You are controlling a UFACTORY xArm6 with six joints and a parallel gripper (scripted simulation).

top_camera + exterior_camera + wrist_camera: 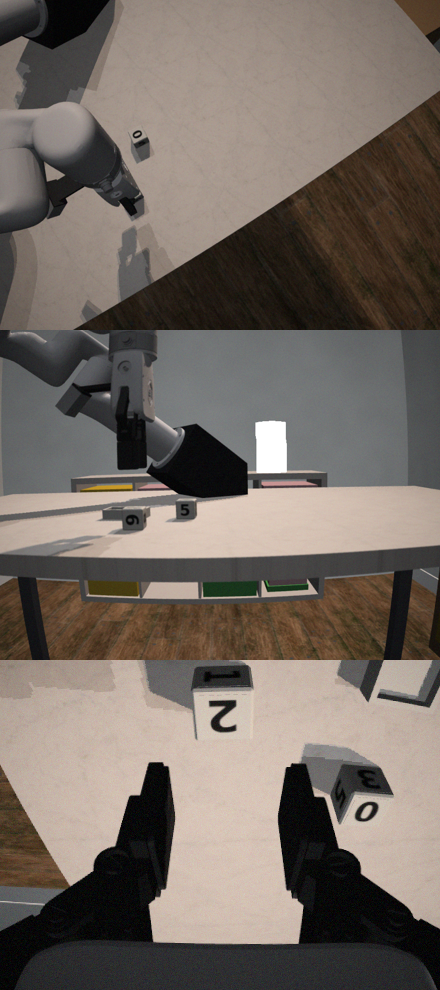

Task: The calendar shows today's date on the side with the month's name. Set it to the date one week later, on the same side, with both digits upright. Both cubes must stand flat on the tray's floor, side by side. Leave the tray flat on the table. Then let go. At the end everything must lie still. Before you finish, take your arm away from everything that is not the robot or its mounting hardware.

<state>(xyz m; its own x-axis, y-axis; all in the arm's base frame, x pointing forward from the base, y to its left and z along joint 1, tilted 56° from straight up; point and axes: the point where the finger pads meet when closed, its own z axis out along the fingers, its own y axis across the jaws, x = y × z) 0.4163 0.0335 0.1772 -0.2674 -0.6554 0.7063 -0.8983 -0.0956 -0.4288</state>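
Right now my hand is 9 cm above the white cube. The rest, counted from my hand: grey tray: 11 cm behind, 10 cm below, 1 cm to the right.
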